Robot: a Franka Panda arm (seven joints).
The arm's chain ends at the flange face. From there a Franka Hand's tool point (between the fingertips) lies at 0.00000 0.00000 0.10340 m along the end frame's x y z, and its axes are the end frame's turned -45 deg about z.
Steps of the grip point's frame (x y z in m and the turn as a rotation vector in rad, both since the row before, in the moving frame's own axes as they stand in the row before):
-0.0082, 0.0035, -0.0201, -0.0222, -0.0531, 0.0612
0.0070, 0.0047, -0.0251, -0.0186, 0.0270, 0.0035
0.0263, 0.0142, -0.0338, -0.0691, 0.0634, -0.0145
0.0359, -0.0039, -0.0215, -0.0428, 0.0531, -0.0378
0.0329, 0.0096, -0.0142, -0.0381, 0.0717, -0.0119
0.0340, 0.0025, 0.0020, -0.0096, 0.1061, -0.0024
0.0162, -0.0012, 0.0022, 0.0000, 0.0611, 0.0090
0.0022, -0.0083, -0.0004, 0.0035, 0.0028, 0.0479
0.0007, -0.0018, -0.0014, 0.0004, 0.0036, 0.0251
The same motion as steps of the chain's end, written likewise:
-0.0009, 0.0028, -0.0199, -0.0532, -0.0218, 0.0612
0.0049, -0.0010, -0.0250, 0.0059, 0.0322, 0.0035
0.0190, -0.0089, -0.0333, -0.0040, 0.0937, -0.0145
0.0156, -0.0273, -0.0213, 0.0073, 0.0678, -0.0378
0.0220, -0.0140, -0.0139, 0.0238, 0.0776, -0.0119
0.0174, -0.0152, 0.0026, 0.0682, 0.0818, -0.0024
0.0061, -0.0079, 0.0024, 0.0432, 0.0432, 0.0090
-0.0043, -0.0070, -0.0004, 0.0045, -0.0005, 0.0479
-0.0010, -0.0015, -0.0014, 0.0028, 0.0023, 0.0251

